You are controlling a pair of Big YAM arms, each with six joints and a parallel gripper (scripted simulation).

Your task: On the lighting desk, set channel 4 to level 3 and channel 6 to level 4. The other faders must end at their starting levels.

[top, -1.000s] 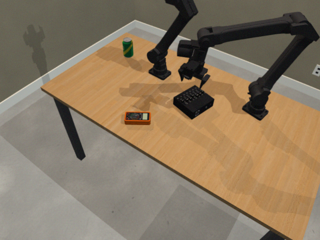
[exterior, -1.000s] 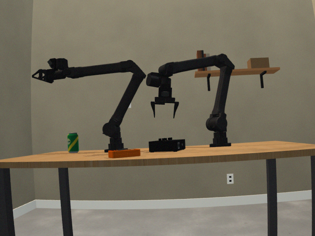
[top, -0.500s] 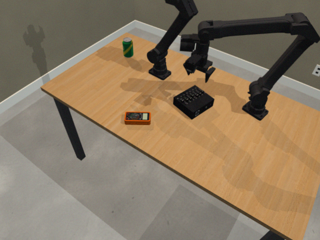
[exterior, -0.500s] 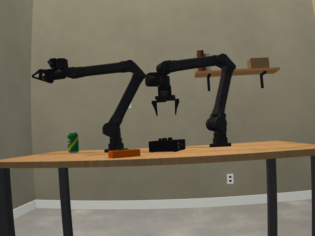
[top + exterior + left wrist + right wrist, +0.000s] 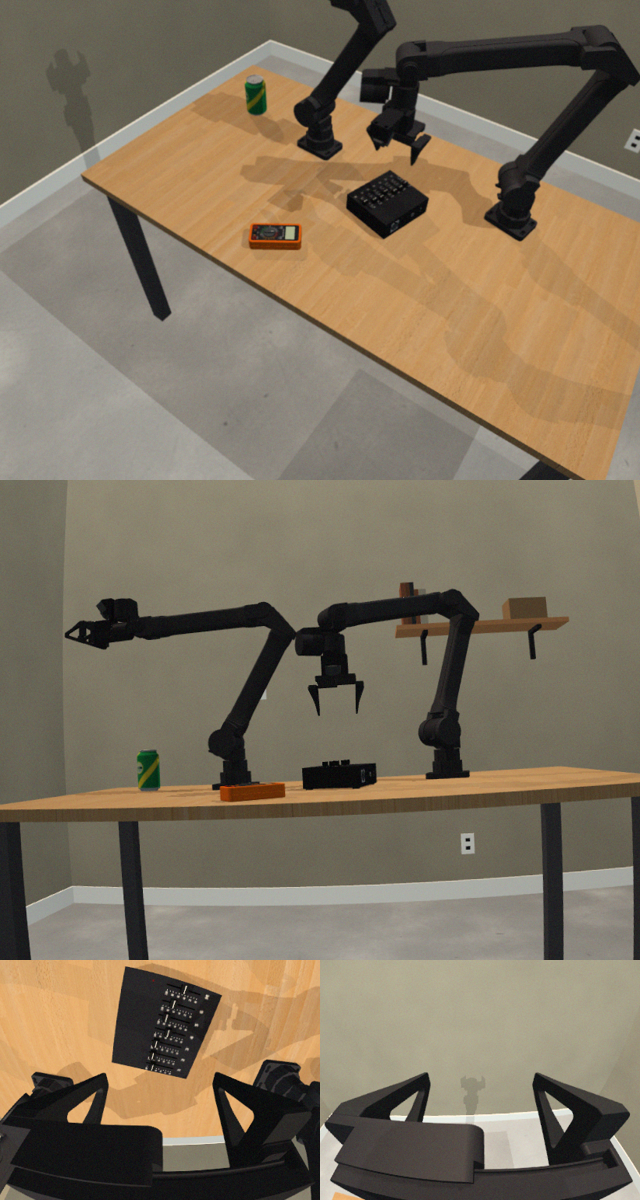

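The channel 4 fader cap lies 1 cm to the right of my left hand and 13 cm below it. Round my left hand: M fader cap (6 cm ahead, 4 cm to the right, 13 cm below); then channel 5 fader cap (2 cm ahead, 1 cm to the right, 13 cm below); then channel 6 fader cap (4 cm ahead, 2 cm to the right, 13 cm below).
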